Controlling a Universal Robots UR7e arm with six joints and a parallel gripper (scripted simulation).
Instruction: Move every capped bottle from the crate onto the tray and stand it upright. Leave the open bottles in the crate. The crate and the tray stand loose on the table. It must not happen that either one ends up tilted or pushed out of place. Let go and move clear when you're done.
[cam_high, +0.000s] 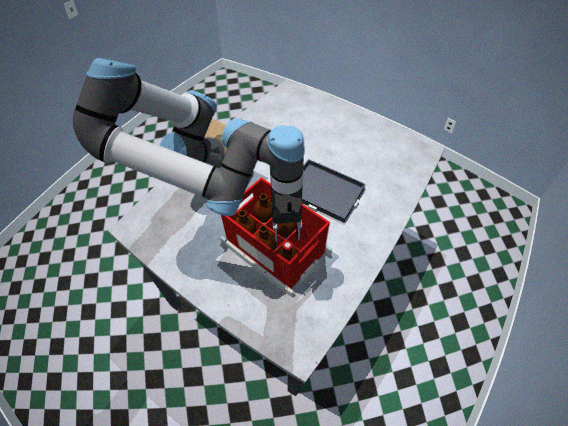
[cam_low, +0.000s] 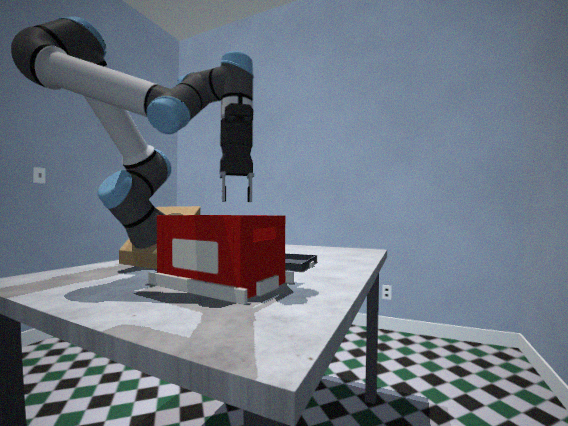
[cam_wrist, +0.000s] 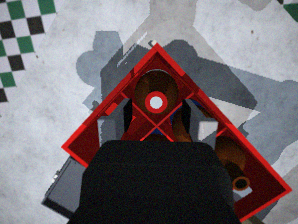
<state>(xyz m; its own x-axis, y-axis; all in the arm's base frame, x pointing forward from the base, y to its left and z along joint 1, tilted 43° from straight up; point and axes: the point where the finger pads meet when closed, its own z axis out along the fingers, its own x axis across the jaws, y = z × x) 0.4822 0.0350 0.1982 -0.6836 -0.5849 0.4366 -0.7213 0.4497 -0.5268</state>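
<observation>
My hand is 140 mm above the capped bottle. The rest, counted from my hand: dark tray: 120 mm behind, 350 mm to the left, 210 mm below; crate: 90 mm behind, 40 mm to the left, 140 mm below.
</observation>
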